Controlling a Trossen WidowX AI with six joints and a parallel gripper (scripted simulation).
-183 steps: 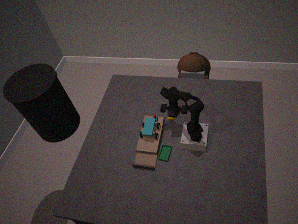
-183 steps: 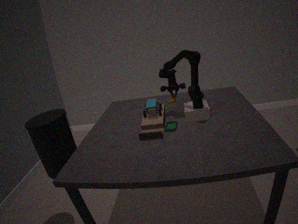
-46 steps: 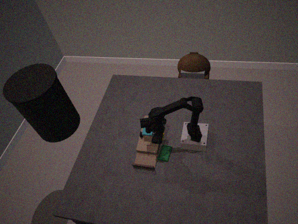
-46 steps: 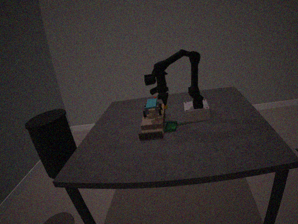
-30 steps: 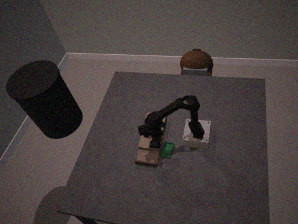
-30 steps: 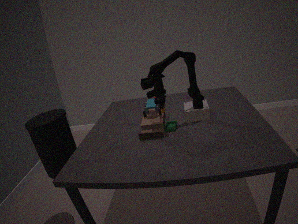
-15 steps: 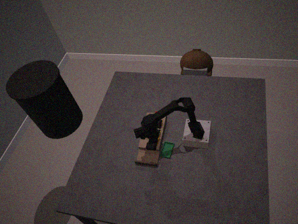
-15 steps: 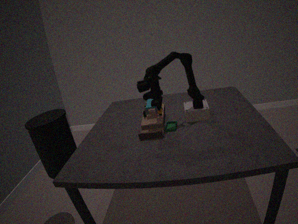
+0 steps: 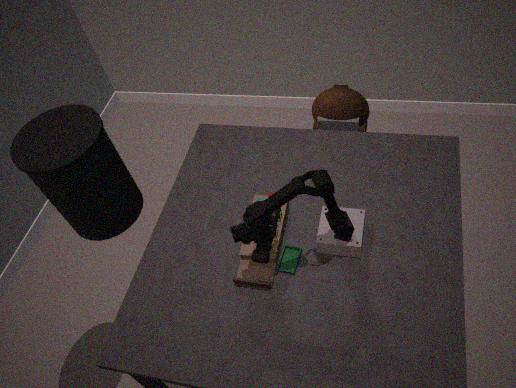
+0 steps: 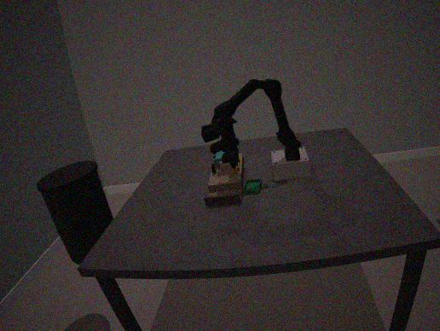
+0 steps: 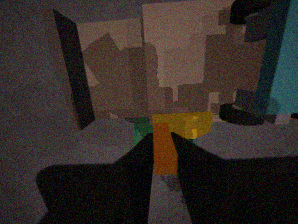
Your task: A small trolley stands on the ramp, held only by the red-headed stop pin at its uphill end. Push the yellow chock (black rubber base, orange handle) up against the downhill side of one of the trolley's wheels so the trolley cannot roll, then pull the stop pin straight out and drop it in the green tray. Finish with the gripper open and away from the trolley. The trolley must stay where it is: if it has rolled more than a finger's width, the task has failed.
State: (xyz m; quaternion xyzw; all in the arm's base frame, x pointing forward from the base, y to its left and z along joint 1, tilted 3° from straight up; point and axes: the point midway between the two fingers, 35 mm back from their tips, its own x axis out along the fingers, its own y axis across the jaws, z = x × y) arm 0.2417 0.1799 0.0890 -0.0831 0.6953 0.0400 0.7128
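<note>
Right now my gripper tip is 80 mm short of the red-headed stop pin and 230 mm to the left of it. From my gripper tip the other things lie so: green tray 60 mm behind, 40 mm to the right, 130 mm below; then yellow chock 10 mm ahead, 20 mm to the right, 10 mm below; then trolley 80 mm ahead, 130 mm to the right, 20 mm below.
</note>
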